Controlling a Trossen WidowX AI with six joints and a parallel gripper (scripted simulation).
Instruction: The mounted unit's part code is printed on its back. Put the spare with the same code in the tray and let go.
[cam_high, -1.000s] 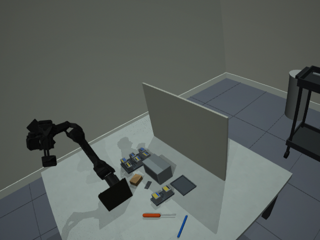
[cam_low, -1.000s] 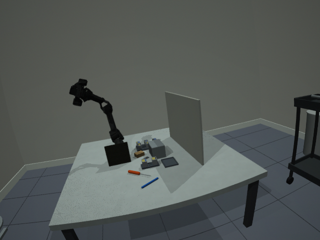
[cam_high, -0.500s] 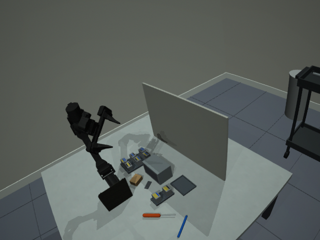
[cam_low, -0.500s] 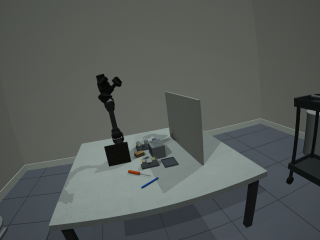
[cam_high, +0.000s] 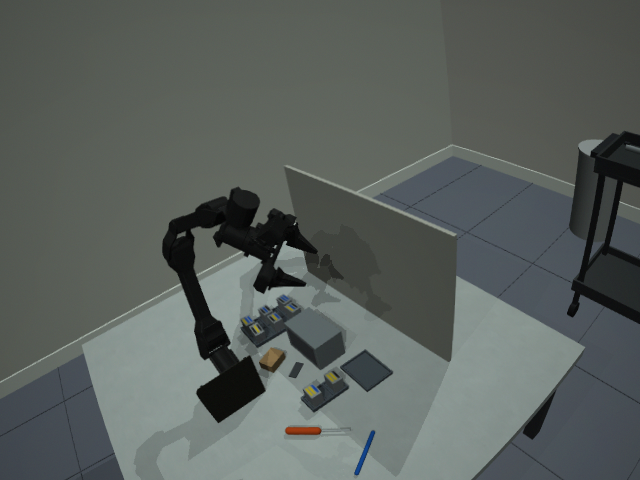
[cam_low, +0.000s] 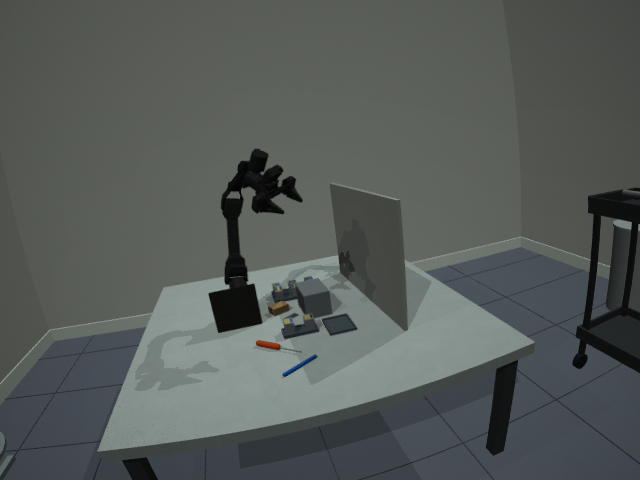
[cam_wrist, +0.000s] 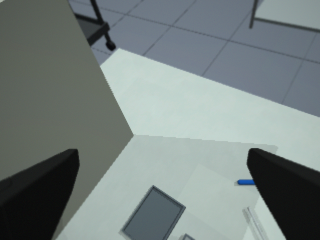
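My gripper tip is 42 cm to the right of the grey spare, 41 cm above it and 6 cm short of it. Round my gripper tip: upright panel: 27 cm ahead, 23 cm below, 21 cm to the left; then dark tray: 45 cm below, 10 cm ahead, 1 cm to the left; then grey unit: 40 cm below, 20 cm to the left, 4 cm ahead.
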